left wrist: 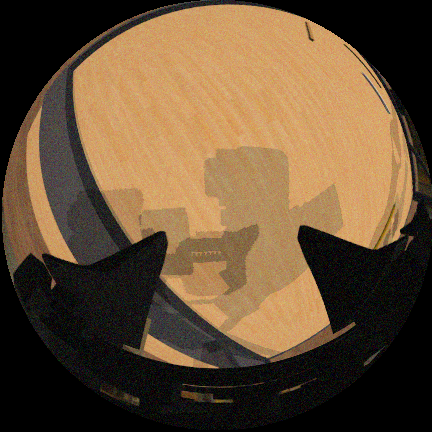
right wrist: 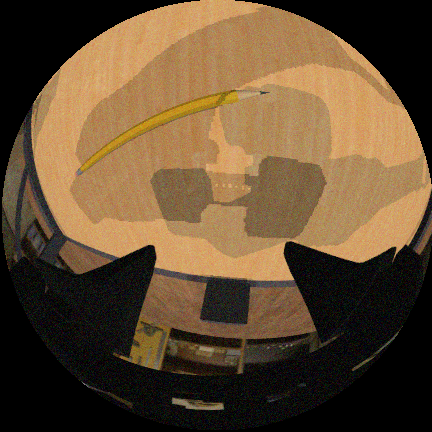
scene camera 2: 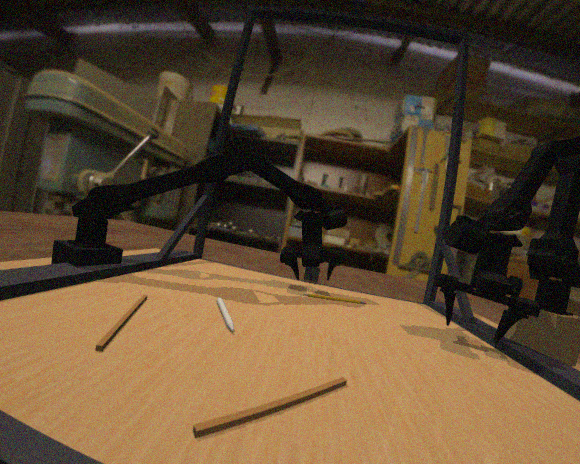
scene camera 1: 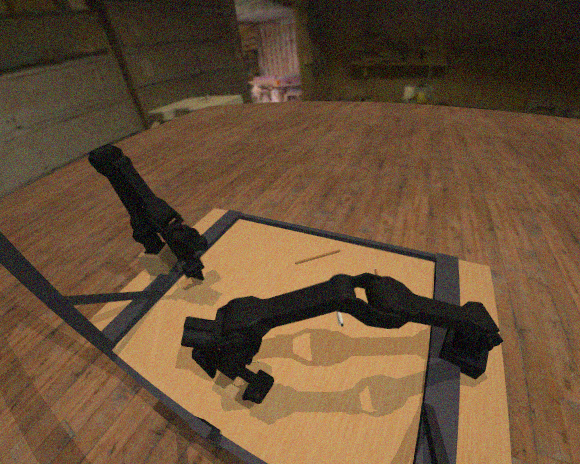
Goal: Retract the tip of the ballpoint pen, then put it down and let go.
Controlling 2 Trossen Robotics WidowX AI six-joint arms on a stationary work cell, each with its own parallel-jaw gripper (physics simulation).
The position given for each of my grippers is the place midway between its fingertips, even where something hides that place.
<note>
My left gripper (scene camera 2: pixel 470 334) is open and holds nothing. Also in view: a yellow pencil (right wrist: pixel 229 96). My right gripper (scene camera 1: pixel 228 387) is open, holding nothing. I also see a frame post (scene camera 2: pixel 462 60).
My left gripper shows as well in the left wrist view (left wrist: pixel 234 235) and in scene camera 1 (scene camera 1: pixel 199 273). My right gripper shows as well in the right wrist view (right wrist: pixel 221 251) and in scene camera 2 (scene camera 2: pixel 312 279). The frame post shows as well in scene camera 1 (scene camera 1: pixel 25 272).
</note>
